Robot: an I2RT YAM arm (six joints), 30 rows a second.
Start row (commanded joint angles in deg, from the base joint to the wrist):
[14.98 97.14 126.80 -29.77 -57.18 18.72]
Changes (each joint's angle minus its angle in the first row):
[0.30 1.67 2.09 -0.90 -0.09 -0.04]
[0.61 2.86 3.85 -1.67 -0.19 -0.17]
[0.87 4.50 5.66 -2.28 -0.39 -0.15]
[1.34 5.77 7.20 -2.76 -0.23 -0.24]
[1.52 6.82 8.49 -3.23 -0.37 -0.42]
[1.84 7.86 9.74 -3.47 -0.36 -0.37]
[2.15 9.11 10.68 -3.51 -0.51 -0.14]
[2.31 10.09 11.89 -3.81 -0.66 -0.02]
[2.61 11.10 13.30 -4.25 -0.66 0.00]
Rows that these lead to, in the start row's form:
[15.28 98.81 128.89 -30.67 -57.27 18.68]
[15.59 100.00 130.65 -31.44 -57.37 18.55]
[15.85 101.64 132.46 -32.05 -57.57 18.57]
[16.32 102.91 134.00 -32.53 -57.41 18.48]
[16.50 103.96 135.29 -33.00 -57.55 18.30]
[16.82 105.00 136.54 -33.24 -57.54 18.35]
[17.13 106.25 137.48 -33.28 -57.69 18.58]
[17.29 107.23 138.69 -33.58 -57.84 18.70]
[17.59 108.24 140.10 -34.02 -57.84 18.72]

